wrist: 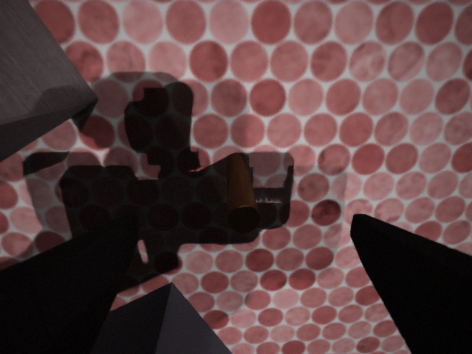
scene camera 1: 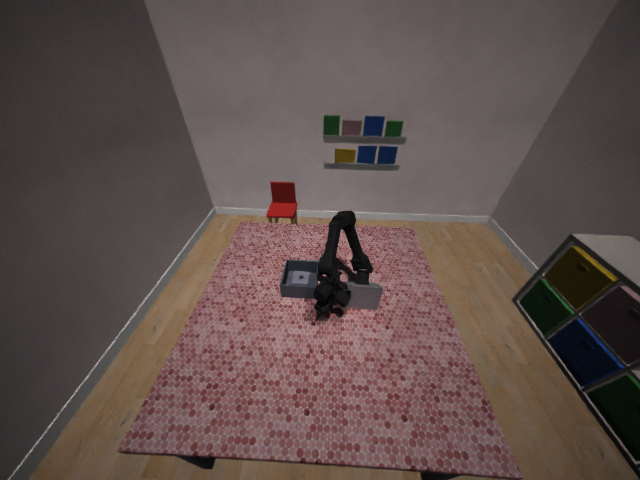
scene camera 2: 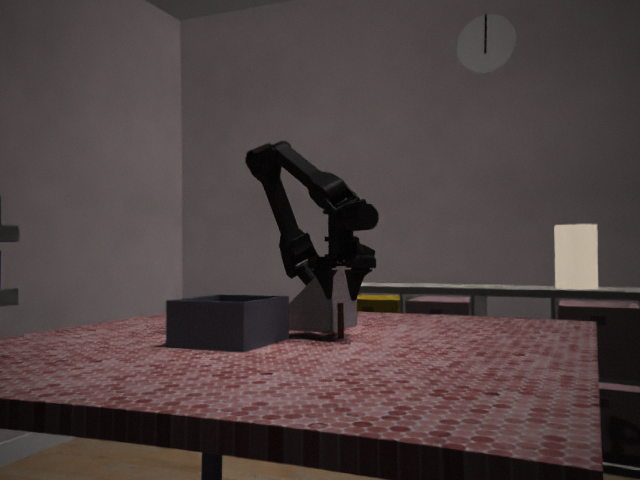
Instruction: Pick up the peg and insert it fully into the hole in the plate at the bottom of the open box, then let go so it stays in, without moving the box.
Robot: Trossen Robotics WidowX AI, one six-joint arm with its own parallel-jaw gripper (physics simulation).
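Frame: origin at the arm's base, x ahead, y left, z up, level; millimetres.
Where they show: gripper, fingertip midpoint: (wrist: 245, 224) (scene camera 1: 329, 306) (scene camera 2: 341, 300); arm's base, origin of the base link: (scene camera 1: 362, 283) (scene camera 2: 319, 284).
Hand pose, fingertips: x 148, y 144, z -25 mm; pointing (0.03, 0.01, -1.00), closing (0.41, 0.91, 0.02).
Note:
Each offset is from my fingertips to the top centre of the thing. Level surfaces: height alone.
The brown peg @(dx +2, dy -1, dz -7 mm) (scene camera 2: 340, 320) (wrist: 241, 185) stands upright on the patterned table top. I cannot make it out in scene camera 1. My gripper (scene camera 1: 329, 314) (scene camera 2: 342, 298) (wrist: 245, 224) is open and empty, pointing down, with its fingertips just above the peg's top in scene camera 2. In the wrist view the peg's top lies between the two finger directions. The open blue-grey box @(dx +182, dy -179, dz +11 mm) (scene camera 1: 299, 292) (scene camera 2: 206, 325) (wrist: 190, 330) stands beside the peg. A light plate @(dx +182, dy -179, dz -26 mm) (scene camera 1: 294, 282) with a dark hole lies on its bottom; the plate is hidden in scene camera 2.
A grey wedge-shaped block (scene camera 1: 364, 296) (scene camera 2: 315, 310) (wrist: 35, 65) stands close to the peg, near the arm's base, on the other side from the box. The table top @(dz -87 mm) (scene camera 1: 310, 382) (scene camera 2: 413, 377) carries a red and pink dot pattern. The arm's shadow falls around the peg.

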